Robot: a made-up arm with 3 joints. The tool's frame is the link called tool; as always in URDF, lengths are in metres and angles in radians. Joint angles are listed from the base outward. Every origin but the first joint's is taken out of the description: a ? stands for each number. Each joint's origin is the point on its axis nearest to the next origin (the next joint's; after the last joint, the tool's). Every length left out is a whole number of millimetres.
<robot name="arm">
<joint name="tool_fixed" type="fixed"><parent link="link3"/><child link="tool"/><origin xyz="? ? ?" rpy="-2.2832 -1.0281 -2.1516"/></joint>
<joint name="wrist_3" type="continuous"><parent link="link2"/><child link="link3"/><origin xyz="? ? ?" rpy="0.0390 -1.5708 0.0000"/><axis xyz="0 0 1"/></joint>
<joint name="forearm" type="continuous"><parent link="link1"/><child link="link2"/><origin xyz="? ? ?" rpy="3.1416 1.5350 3.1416"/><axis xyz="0 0 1"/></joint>
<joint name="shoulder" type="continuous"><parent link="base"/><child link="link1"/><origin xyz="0.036 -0.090 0.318" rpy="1.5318 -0.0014 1.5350"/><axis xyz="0 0 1"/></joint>
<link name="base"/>
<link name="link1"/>
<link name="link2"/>
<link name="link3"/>
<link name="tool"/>
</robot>
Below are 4 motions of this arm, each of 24 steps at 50 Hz.
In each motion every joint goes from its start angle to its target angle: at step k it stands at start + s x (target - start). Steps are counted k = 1, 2, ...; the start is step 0. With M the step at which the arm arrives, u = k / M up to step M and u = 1 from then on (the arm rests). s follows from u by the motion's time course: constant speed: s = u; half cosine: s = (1 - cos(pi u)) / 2; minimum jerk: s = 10 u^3 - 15 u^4 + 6 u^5.
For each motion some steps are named. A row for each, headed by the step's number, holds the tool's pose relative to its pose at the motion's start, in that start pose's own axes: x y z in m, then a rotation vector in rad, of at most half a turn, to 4 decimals.
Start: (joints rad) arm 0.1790 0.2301 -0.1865
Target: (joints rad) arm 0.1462 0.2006 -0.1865
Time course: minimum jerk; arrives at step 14
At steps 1, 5, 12, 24:
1: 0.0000 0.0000 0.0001 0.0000 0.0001 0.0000
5: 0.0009 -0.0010 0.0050 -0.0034 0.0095 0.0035
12: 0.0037 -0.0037 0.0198 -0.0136 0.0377 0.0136
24: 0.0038 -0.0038 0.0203 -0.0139 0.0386 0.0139

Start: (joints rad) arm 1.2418 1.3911 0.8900
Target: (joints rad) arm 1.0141 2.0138 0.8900
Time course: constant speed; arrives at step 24
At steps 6, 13, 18, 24:
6: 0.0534 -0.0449 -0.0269 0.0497 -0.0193 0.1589
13: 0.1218 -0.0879 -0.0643 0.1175 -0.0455 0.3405
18: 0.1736 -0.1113 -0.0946 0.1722 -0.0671 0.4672
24: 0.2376 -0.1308 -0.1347 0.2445 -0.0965 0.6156

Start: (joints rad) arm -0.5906 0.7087 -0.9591
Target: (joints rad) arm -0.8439 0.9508 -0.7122
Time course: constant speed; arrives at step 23
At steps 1, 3, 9, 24:
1: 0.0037 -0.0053 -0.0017 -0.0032 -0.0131 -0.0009
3: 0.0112 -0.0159 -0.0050 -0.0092 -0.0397 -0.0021
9: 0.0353 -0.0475 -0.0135 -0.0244 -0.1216 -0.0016
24: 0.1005 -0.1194 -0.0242 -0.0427 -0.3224 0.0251

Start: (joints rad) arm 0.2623 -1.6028 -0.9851
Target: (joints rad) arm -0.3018 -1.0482 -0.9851
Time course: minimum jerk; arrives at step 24
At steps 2, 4, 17, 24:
2: -0.0002 0.0010 0.0002 -0.0015 0.0000 -0.0038
4: -0.0010 0.0071 0.0017 -0.0109 -0.0001 -0.0264
17: 0.0008 0.1306 0.0414 -0.3472 0.0385 -0.5827
24: 0.0030 0.1455 0.0499 -0.4278 0.0548 -0.6738

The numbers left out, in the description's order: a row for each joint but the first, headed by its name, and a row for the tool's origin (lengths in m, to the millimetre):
tool: 0.024 -0.044 0.000
wrist_3: 0.156 0.277 0.000
forearm: 0.467 -0.086 0.000

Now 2 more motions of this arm.
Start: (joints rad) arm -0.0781 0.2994 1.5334
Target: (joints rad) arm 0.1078 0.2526 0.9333
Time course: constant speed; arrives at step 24
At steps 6, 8, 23, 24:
6: -0.0175 -0.0087 -0.0001 -0.1012 0.0265 0.0270
8: -0.0234 -0.0116 -0.0005 -0.1349 0.0358 0.0354
23: -0.0676 -0.0317 -0.0092 -0.3863 0.1136 0.0900
24: -0.0706 -0.0330 -0.0101 -0.4029 0.1193 0.0932

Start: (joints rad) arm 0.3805 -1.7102 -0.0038
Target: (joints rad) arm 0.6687 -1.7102 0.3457
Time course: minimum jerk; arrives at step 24
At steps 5, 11, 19, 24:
5: 0.0062 -0.0088 -0.0006 0.0259 -0.0040 0.0091
11: 0.0434 -0.0557 -0.0062 0.1714 -0.0192 0.0566
19: 0.1040 -0.1157 -0.0201 0.3840 -0.0209 0.1156
24: 0.1122 -0.1226 -0.0224 0.4109 -0.0194 0.1222

